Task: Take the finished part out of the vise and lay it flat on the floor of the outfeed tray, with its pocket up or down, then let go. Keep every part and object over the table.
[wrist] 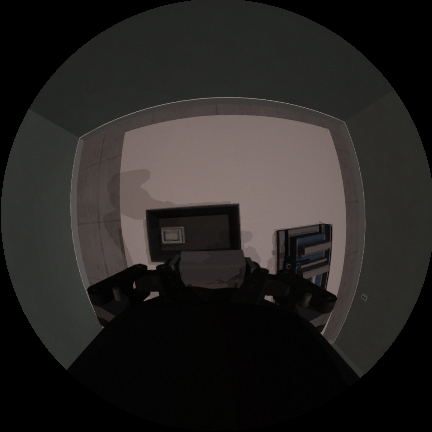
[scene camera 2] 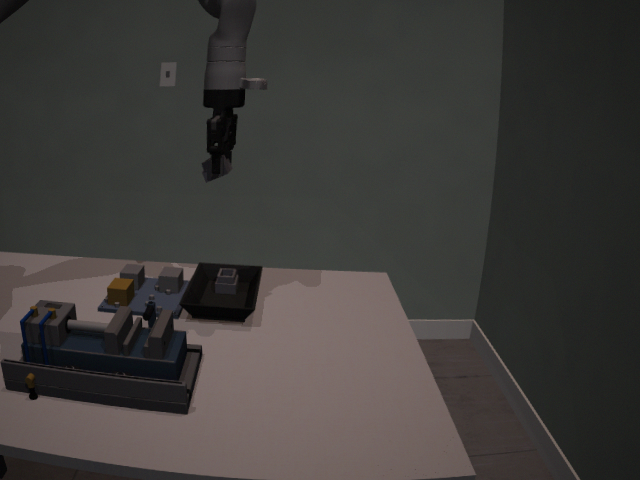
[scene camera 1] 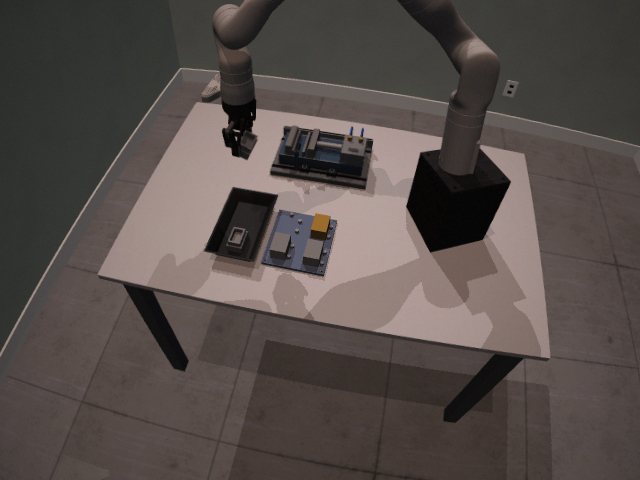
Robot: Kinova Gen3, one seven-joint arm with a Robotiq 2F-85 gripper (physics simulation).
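Seen in the pictures: gripper, fingertip midpoint: (wrist: 212,264) (scene camera 2: 221,173) (scene camera 1: 242,147); arm's base, link origin: (scene camera 1: 455,164).
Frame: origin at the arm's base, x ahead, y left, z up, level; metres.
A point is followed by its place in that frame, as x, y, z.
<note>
My gripper (scene camera 1: 240,145) @(0.532, 0.118, 0.040) (scene camera 2: 218,166) @(0.532, 0.118, 0.040) (wrist: 212,264) @(0.532, 0.118, 0.040) is shut on the finished part (scene camera 1: 249,144) @(0.513, 0.117, 0.052) (scene camera 2: 208,169) @(0.512, 0.089, 0.052) (wrist: 213,265) @(0.540, 0.116, 0.064), a grey block. It holds the part tilted, high above the table, to the left of the vise in scene camera 1. A recess seems to show on the part's upper face there. The vise (scene camera 1: 330,164) @(0.343, -0.103, -0.179) (scene camera 2: 103,360) @(0.394, -0.213, -0.179) (wrist: 311,251) @(0.471, -0.130, -0.134) is blue and grey, with no part showing between its jaws. The dark outfeed tray (scene camera 1: 219,223) @(0.598, 0.187, -0.191) (scene camera 2: 217,312) @(0.536, 0.059, -0.203) (wrist: 234,230) @(0.537, 0.062, -0.199) stands apart from the vise, below the gripper's height. The part's underside is mostly hidden.
A light grey pocketed piece (scene camera 1: 237,238) @(0.534, 0.221, -0.197) (scene camera 2: 226,282) @(0.538, 0.195, -0.195) (wrist: 172,235) @(0.534, 0.221, -0.197) stands at one end of the tray. Beside the tray, a blue board (scene camera 1: 294,261) @(0.371, 0.242, -0.222) (scene camera 2: 166,306) @(0.426, 0.112, -0.222) carries two grey blocks (scene camera 1: 280,245) @(0.413, 0.224, -0.186) (scene camera 1: 313,252) @(0.324, 0.227, -0.186) and an orange block (scene camera 1: 320,226) @(0.324, 0.137, -0.186) (scene camera 2: 120,291) @(0.334, 0.093, -0.191).
</note>
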